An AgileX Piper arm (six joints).
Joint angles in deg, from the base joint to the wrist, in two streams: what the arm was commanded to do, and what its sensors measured. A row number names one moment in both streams.
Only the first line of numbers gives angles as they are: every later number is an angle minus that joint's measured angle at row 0.
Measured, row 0:
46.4, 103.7, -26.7, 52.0, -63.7, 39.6
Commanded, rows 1 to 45:
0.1, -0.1, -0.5, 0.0, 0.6, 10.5
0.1, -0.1, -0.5, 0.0, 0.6, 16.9
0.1, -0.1, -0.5, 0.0, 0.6, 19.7
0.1, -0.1, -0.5, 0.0, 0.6, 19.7
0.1, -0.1, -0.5, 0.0, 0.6, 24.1
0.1, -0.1, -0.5, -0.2, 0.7, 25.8
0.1, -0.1, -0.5, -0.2, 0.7, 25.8
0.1, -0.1, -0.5, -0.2, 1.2, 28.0
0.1, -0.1, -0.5, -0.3, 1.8, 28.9
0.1, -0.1, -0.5, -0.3, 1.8, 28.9
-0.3, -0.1, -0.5, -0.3, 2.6, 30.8
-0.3, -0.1, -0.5, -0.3, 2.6, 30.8
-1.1, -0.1, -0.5, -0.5, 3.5, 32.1
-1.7, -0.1, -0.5, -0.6, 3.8, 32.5
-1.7, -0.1, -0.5, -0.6, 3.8, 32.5
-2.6, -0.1, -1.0, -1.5, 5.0, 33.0
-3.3, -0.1, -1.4, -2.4, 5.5, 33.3
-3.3, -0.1, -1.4, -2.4, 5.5, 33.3
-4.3, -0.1, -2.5, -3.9, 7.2, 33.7
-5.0, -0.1, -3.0, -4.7, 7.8, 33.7
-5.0, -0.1, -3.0, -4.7, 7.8, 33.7
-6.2, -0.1, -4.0, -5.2, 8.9, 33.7
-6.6, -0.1, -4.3, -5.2, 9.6, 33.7
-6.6, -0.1, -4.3, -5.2, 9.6, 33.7
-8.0, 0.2, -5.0, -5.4, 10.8, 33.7
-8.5, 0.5, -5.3, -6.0, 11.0, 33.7
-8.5, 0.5, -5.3, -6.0, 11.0, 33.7
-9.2, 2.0, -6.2, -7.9, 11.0, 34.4
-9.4, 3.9, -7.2, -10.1, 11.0, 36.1
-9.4, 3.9, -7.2, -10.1, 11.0, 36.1
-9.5, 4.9, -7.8, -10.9, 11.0, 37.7
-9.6, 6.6, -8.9, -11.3, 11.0, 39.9
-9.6, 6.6, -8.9, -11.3, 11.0, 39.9
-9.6, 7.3, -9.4, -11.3, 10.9, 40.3
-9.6, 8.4, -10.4, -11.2, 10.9, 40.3
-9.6, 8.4, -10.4, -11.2, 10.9, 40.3
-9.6, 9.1, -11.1, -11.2, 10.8, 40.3
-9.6, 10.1, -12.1, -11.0, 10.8, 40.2
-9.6, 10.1, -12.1, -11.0, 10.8, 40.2
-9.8, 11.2, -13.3, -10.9, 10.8, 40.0
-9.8, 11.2, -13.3, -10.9, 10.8, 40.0
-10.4, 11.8, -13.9, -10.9, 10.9, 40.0
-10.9, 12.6, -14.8, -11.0, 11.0, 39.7
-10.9, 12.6, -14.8, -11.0, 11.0, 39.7
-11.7, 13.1, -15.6, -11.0, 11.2, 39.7
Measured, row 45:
-10.5, 12.4, -14.2, -10.7, 10.9, 40.3
